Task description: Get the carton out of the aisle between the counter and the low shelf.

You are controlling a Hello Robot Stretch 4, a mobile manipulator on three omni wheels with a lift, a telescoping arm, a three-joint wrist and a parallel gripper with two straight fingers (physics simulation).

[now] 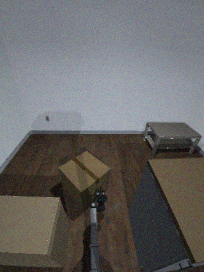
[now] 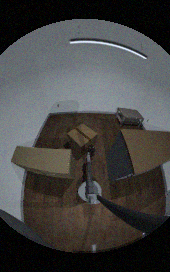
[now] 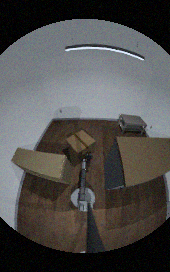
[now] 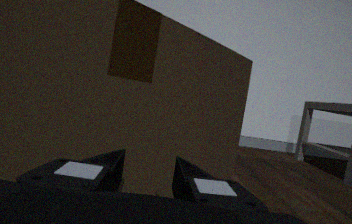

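Observation:
The brown carton with a darker tape strip stands on the floor, turned at an angle, toward the far end of the aisle and close to the low shelf's far right corner. The low shelf is the tan block at left. The counter, with a wood top and dark grey side, is at right. My gripper is open, its fingers apart, facing the carton's near right side. Whether the fingertips touch it, I cannot tell.
A small grey table stands by the back wall at right, beyond the counter. My arm reaches forward along the aisle between shelf and counter. Floor shows between the carton and the counter.

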